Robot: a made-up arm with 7 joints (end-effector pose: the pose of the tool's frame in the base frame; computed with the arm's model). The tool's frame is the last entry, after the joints.
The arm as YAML. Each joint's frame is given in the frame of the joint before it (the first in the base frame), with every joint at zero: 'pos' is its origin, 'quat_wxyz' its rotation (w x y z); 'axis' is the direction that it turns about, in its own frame. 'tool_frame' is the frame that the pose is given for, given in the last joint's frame.
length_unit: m
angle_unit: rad
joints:
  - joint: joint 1
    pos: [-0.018, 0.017, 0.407]
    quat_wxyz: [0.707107, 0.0, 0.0, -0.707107]
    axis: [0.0, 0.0, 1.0]
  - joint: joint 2
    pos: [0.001, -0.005, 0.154]
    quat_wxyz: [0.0, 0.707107, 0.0, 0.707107]
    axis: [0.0, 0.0, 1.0]
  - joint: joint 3
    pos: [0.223, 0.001, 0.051]
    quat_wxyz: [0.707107, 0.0, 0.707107, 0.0]
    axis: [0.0, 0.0, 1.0]
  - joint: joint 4
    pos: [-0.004, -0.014, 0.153]
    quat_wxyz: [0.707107, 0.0, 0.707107, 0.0]
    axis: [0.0, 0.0, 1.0]
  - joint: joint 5
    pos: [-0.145, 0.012, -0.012]
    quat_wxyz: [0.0, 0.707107, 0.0, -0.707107]
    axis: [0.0, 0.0, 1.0]
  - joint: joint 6
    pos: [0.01, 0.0, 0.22]
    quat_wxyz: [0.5, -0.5, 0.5, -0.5]
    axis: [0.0, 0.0, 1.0]
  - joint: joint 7
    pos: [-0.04, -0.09, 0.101]
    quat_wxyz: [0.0, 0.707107, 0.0, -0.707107]
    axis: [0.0, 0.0, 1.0]
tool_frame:
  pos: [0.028, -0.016, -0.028]
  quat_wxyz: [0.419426, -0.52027, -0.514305, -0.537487]
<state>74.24 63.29 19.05 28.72 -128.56 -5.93 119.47</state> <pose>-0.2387 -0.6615 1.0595 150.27 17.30 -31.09</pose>
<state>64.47 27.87 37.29 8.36 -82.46 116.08 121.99</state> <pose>-0.1781 -0.3921 1.1405 -84.89 -51.31 -143.82</pose>
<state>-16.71 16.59 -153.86 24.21 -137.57 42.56 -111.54</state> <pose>-0.3530 -0.0950 1.3052 174.32 -48.72 109.46</pose>
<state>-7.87 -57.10 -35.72 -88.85 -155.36 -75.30 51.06</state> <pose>0.0489 0.1846 0.9386 145.55 54.96 -77.47</pose>
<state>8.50 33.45 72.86 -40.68 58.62 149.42 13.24</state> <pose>-0.2880 -0.2609 1.1086 -111.98 -25.70 -51.53</pose>
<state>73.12 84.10 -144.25 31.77 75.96 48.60 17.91</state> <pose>-0.0940 -0.7373 0.3528 131.64 7.65 -49.25</pose>
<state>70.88 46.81 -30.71 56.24 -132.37 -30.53 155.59</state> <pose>0.0427 -0.3959 1.2818 117.97 42.34 -97.97</pose>
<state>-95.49 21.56 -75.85 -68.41 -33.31 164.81 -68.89</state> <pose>0.2376 0.3061 0.8693 36.33 28.86 -56.63</pose>
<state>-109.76 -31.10 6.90 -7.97 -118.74 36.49 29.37</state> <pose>-0.1290 -0.2770 1.3118 -1.12 -45.31 147.98</pose>
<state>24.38 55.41 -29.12 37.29 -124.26 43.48 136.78</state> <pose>-0.4473 -0.2530 1.2222 127.27 -8.31 -118.47</pose>
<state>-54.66 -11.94 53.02 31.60 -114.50 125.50 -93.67</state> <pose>0.1266 -0.0422 1.2669 128.46 -26.56 31.25</pose>
